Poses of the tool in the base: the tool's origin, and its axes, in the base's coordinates. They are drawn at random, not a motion.
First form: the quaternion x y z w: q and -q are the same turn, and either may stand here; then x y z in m.
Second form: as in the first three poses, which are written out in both.
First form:
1: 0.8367, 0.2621, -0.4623, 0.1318, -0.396, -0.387, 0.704
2: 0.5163, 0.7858, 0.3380, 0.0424, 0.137, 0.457, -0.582
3: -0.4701, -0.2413, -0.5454, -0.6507, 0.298, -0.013, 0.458
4: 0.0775, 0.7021, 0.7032, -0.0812, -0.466, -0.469, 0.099
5: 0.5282, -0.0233, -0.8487, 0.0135, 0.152, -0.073, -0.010
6: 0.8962, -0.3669, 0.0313, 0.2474, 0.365, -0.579, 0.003
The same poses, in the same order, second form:
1: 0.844, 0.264, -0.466, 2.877, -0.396, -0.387, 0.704
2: 0.517, 0.786, 0.338, 3.057, 0.137, 0.457, -0.582
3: 0.619, 0.318, 0.718, 1.725, 0.298, -0.013, 0.458
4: -0.078, -0.704, -0.706, 2.979, -0.466, -0.469, 0.099
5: 0.528, -0.023, -0.849, 3.115, 0.152, -0.073, -0.010
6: 0.925, -0.379, 0.032, 2.642, 0.365, -0.579, 0.003
